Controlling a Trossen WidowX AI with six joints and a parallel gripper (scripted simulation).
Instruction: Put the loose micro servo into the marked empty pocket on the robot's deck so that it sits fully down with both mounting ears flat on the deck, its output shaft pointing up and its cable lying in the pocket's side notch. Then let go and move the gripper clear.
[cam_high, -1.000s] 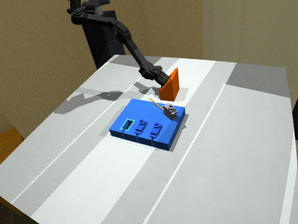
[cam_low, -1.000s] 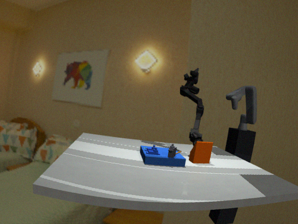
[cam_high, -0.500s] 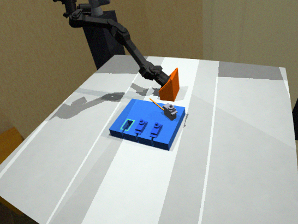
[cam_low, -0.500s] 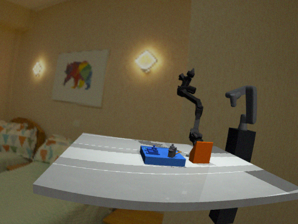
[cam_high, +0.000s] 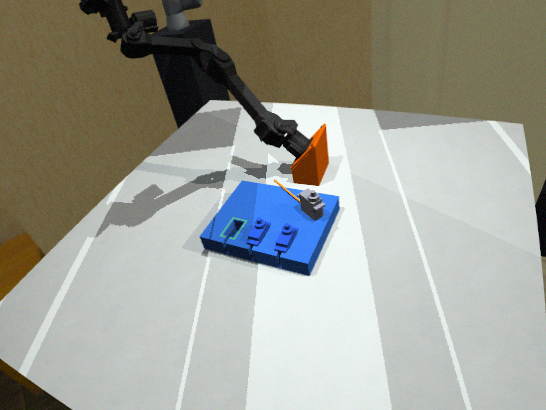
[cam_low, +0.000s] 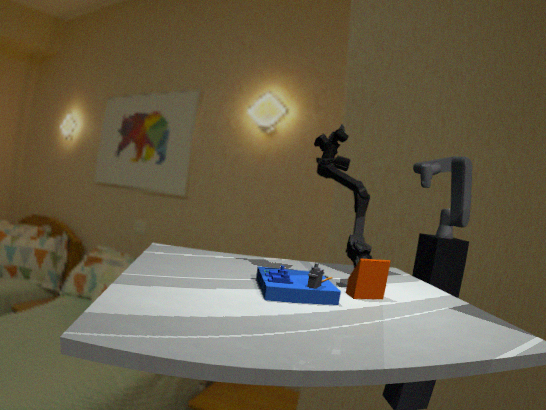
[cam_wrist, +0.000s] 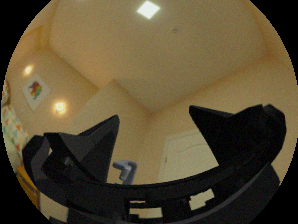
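The blue deck is 650 mm below my gripper tip, 540 mm to the left of it and 180 mm ahead of it.
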